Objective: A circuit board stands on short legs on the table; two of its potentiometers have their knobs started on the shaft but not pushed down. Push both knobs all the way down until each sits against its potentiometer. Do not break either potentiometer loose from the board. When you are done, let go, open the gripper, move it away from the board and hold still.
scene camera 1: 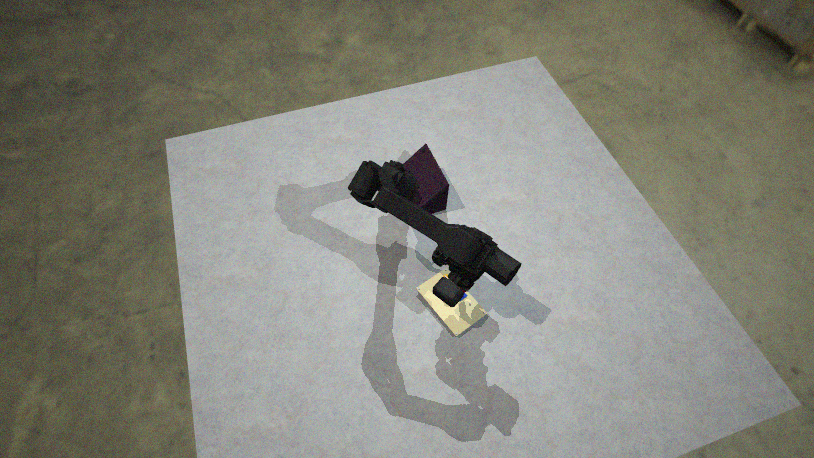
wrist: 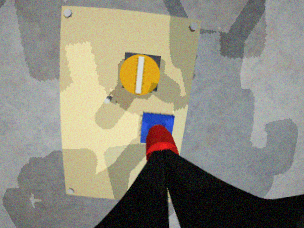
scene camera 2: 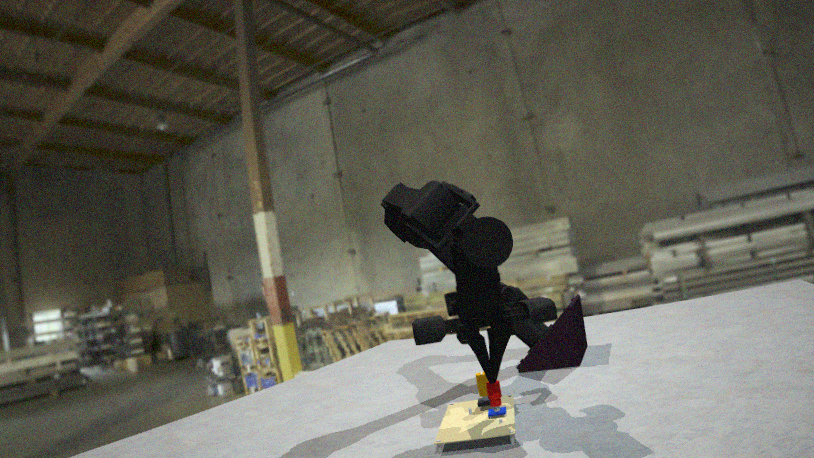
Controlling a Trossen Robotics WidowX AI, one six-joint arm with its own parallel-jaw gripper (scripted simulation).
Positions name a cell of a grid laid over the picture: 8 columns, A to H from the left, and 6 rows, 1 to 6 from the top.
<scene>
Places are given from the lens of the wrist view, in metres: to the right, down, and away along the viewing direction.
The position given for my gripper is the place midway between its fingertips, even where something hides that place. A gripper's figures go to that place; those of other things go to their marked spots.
my gripper (wrist: E5): 0.01, 0.02, 0.09
yellow knob (wrist: D2): -0.01, -0.02, 0.07
</scene>
